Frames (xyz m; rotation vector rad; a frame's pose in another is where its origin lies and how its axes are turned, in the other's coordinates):
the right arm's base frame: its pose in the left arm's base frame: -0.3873 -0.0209 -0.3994 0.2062 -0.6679 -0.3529
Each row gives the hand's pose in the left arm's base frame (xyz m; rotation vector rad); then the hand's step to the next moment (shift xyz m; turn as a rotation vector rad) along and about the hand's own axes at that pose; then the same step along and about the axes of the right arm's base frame.
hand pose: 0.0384 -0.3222 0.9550 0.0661 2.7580 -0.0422
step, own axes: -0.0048 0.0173 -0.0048 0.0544 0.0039 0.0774
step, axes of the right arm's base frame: -0.0007 0.0185 0.0010 -0.0691 -0.0300 -0.0574
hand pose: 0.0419 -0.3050 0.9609 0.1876 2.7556 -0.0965
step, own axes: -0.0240 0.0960 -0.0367 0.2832 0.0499 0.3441
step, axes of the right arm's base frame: 0.0019 0.1052 0.0085 -0.3552 -0.1126 -0.2496
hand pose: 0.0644 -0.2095 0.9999 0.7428 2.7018 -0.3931
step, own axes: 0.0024 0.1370 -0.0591 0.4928 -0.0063 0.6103
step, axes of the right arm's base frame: 0.0068 0.1470 -0.0246 -0.6177 -0.2805 -0.3938
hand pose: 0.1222 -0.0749 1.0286 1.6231 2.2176 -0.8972
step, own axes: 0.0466 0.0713 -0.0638 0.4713 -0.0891 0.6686
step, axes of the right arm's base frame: 0.0103 0.0967 -0.0433 -0.6524 -0.3645 -0.3443
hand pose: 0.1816 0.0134 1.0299 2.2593 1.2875 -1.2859
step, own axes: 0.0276 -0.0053 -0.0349 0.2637 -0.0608 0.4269
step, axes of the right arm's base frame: 0.0010 0.0414 -0.0171 -0.4005 -0.2443 -0.1880
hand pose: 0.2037 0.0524 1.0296 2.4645 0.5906 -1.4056
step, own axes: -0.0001 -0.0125 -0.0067 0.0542 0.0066 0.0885
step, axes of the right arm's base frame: -0.0039 0.0135 0.0020 -0.0698 -0.0641 -0.0427
